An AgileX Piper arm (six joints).
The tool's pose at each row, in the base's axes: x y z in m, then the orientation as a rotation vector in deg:
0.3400 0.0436 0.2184 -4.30 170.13 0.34
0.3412 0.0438 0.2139 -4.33 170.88 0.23
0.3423 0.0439 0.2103 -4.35 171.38 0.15
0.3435 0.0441 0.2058 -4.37 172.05 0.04
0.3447 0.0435 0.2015 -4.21 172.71 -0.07
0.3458 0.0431 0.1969 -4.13 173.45 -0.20
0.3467 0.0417 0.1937 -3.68 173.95 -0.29
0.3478 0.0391 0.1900 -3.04 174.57 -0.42
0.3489 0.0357 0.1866 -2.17 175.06 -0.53
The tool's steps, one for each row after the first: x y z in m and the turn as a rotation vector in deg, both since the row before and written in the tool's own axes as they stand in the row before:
-0.0004 0.0001 0.0046 0.05 0.75 -0.01
-0.0005 0.0000 0.0037 0.04 0.50 -0.01
-0.0005 0.0001 0.0046 0.06 0.67 -0.01
-0.0006 -0.0006 0.0044 0.06 0.66 0.11
-0.0005 -0.0004 0.0047 0.07 0.74 0.06
-0.0005 -0.0014 0.0033 0.06 0.49 0.30
-0.0006 -0.0026 0.0038 0.09 0.61 0.42
-0.0007 -0.0034 0.0035 0.09 0.48 0.57

